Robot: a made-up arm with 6 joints.
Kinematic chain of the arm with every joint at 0, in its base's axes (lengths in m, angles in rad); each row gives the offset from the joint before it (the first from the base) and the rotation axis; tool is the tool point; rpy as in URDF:
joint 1: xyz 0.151 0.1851 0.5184 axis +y
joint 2: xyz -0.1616 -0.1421 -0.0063 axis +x
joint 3: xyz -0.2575 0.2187 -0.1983 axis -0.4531 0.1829 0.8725
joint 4: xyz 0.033 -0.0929 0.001 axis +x
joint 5: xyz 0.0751 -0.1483 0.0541 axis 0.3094 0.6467 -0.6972
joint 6: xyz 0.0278 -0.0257 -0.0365 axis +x
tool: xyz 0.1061 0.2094 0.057 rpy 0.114 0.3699 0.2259
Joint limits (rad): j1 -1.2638..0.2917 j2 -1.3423..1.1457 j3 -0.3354..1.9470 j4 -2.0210..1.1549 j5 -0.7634..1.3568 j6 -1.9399..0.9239
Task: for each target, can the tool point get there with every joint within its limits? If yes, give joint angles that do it. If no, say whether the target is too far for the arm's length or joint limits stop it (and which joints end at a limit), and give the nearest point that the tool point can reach.
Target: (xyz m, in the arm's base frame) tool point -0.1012 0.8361 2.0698
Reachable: no: too far | nearest point -0.1190 0.4648 1.1271 | short by 1.013 m
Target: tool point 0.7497 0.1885 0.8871
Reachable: no: joint limits stop it (at a limit: joint 1, joint 5, joint 6) | nearest point 0.5169 0.1594 0.4529 | short by 0.494 m
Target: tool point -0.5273 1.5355 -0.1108
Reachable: no: too far | nearest point -0.2462 0.6767 0.1500 | short by 0.940 m
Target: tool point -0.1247 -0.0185 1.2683
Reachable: no: joint limits stop it (at a limit: joint 2, joint 5, joint 6) | nearest point -0.0232 0.2591 0.9921 | short by 0.405 m
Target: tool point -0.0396 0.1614 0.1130
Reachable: yes | joints 0.1429 -0.1181 0.2432 0.6253 -0.3011 -1.6167
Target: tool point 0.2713 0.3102 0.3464
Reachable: yes | joints -1.0091 0.2369 1.0509 -0.9844 0.3975 -1.1463
